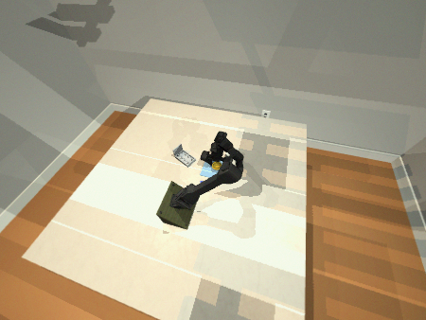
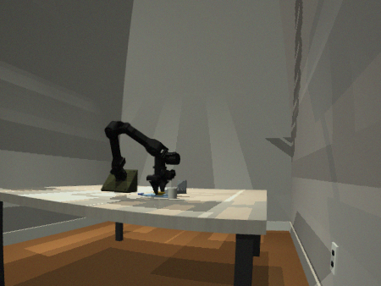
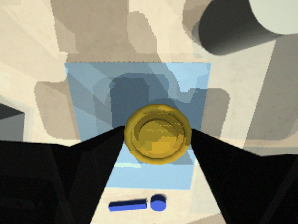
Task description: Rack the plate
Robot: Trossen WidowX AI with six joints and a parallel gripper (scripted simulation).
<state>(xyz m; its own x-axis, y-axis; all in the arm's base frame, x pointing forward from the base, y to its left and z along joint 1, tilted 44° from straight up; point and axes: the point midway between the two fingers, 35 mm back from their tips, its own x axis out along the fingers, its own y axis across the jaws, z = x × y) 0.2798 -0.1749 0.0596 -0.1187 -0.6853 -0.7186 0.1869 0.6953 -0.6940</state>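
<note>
My gripper tip is now 1 cm past the blue mat, 2 cm to the right of it and 1 cm above it. The rest, counted from my gripper tip: white-grey cup: 8 cm ahead, 7 cm to the right, 2 cm above; then yellow plate: 1 cm above; then dish rack: 4 cm ahead, 21 cm to the left, 1 cm above.
</note>
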